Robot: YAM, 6 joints.
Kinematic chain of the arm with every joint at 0, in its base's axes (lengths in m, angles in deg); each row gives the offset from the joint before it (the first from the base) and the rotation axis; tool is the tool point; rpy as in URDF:
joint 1: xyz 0 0 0.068 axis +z
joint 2: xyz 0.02 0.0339 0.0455 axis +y
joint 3: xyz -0.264 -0.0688 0 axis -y
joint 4: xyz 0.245 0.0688 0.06 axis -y
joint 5: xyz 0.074 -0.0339 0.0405 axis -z
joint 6: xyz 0.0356 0 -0.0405 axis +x
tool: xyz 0 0 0 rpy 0 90 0
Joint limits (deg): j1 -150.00..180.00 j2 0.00..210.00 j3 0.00..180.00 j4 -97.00..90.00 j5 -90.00..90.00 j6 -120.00..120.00
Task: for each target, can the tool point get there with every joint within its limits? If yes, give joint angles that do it. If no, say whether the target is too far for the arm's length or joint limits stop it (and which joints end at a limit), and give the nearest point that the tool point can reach.
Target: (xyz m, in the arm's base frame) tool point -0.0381 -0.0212 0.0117
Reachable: yes | joints -19.77 184.26 15.83 -28.62 67.20 -43.21
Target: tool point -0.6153 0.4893 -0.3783
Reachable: no: too far | nearest point -0.4299 0.3419 -0.2198 | short by 0.285 m
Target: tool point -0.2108 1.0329 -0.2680
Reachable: no: too far | nearest point -0.1214 0.5949 -0.1031 | short by 0.476 m
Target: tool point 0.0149 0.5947 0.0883
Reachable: yes | joints 85.42 186.02 159.30 68.69 -66.35 16.91
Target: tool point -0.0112 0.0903 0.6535
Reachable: yes | joints 106.05 63.16 105.51 20.62 23.46 -89.04
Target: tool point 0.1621 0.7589 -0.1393
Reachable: no: too far | nearest point 0.1282 0.6000 -0.0850 | short by 0.171 m
